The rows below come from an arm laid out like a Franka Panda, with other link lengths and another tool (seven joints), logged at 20 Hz.
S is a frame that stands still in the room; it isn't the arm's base.
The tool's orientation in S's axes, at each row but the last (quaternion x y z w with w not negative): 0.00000 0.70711 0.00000 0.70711; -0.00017 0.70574 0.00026 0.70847; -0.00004 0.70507 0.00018 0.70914; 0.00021 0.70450 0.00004 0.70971; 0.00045 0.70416 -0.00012 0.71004
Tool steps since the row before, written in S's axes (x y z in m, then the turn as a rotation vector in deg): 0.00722 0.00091 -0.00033 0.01 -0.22 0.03; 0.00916 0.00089 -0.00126 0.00 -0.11 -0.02; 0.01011 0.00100 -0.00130 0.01 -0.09 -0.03; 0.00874 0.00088 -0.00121 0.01 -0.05 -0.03; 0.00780 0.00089 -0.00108 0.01 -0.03 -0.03
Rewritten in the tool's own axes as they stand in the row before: 0.00033 0.00091 0.00722 -0.03 -0.22 0.01; 0.00130 0.00088 0.00916 0.02 -0.11 0.00; 0.00136 0.00100 0.01010 0.03 -0.09 0.01; 0.00127 0.00088 0.00873 0.03 -0.05 0.01; 0.00115 0.00090 0.00779 0.03 -0.03 0.01
